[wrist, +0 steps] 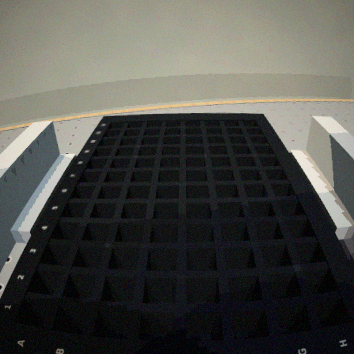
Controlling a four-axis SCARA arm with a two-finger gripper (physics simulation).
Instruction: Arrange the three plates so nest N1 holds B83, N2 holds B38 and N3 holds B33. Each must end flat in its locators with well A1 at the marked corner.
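Frame: origin at the arm's base, x ahead, y left, z up, level; centimetres.
Seen in the pictures: gripper, fingertip midpoint: [181, 138].
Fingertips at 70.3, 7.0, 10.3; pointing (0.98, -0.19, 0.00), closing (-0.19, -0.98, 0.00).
Observation:
A point is followed by its place in that frame, as x, y, z.
A black well plate [200, 222] @[66.1, 7.3, 9.9] with a grid of square wells fills the middle and bottom of the wrist view. Row letters A, B, G and H show along its near edge, and column numbers run up its left edge from 1; the letter A and the number 1 meet at the near left corner. My gripper [181, 138] @[70.3, 7.0, 10.3] is shut on this plate, with one pale finger pad along each long side. The plate looks level between the fingers. Its code label does not show, so I cannot tell which plate it is. The nests and the other two plates do not show.
A light grey deck [80, 125] @[96.6, 15.6, 1.3] with small holes shows behind and beside the plate. A thin orange line [200, 103] @[104.3, -2.4, 0.0] runs along its far edge, with a plain grey-green wall [175, 40] beyond. Dark round holes show at the lower left.

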